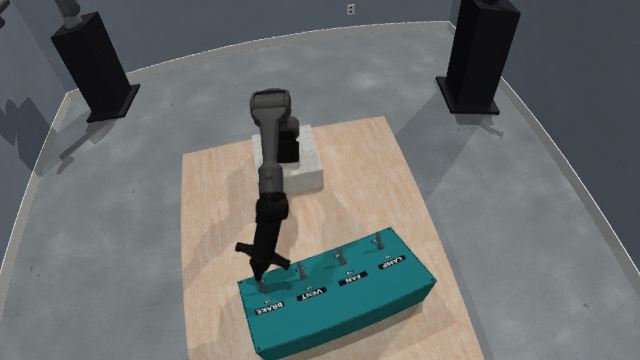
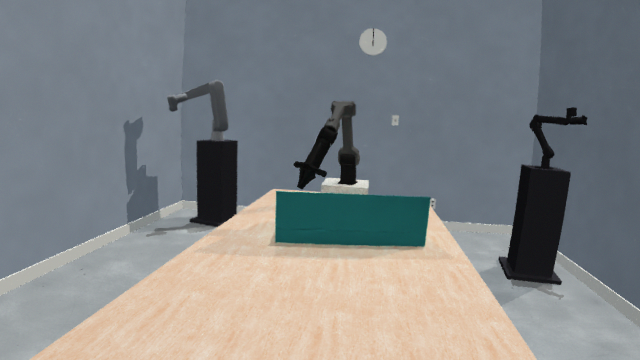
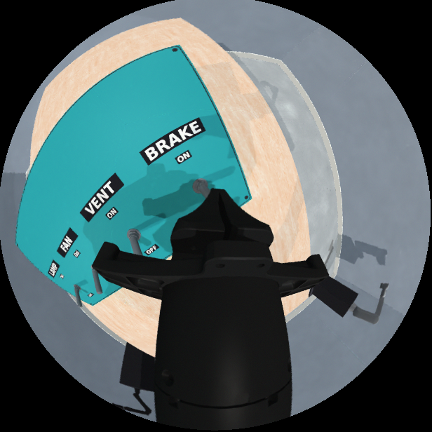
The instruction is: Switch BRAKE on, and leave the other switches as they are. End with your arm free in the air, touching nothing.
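Note:
A teal switch box (image 1: 345, 310) (image 2: 352, 220) (image 3: 125, 110) lies on the table. Its BRAKE switch (image 1: 264, 288) (image 3: 201, 186) is at the end by the BRAKE label (image 1: 269, 308) (image 3: 173, 141); its base shows, and the lever runs towards the OFF side, partly hidden behind my fingers. The VENT switch (image 1: 303, 272) (image 3: 134, 237), FAN switch (image 1: 342, 257) (image 3: 97, 281) and LAMP switch (image 1: 380, 242) (image 3: 78, 296) lean to the OFF side. My gripper (image 1: 258, 279) (image 2: 300, 187) (image 3: 216, 197) is shut and empty, its tips close by the BRAKE lever on its OFF side. I cannot tell whether they touch.
The wooden table (image 1: 215, 200) (image 2: 300, 300) carries the box and my arm's pale base block (image 1: 307, 177) (image 2: 345, 186). Two black pedestals (image 1: 90, 65) (image 1: 480, 55) with other arms stand on the floor away from the table.

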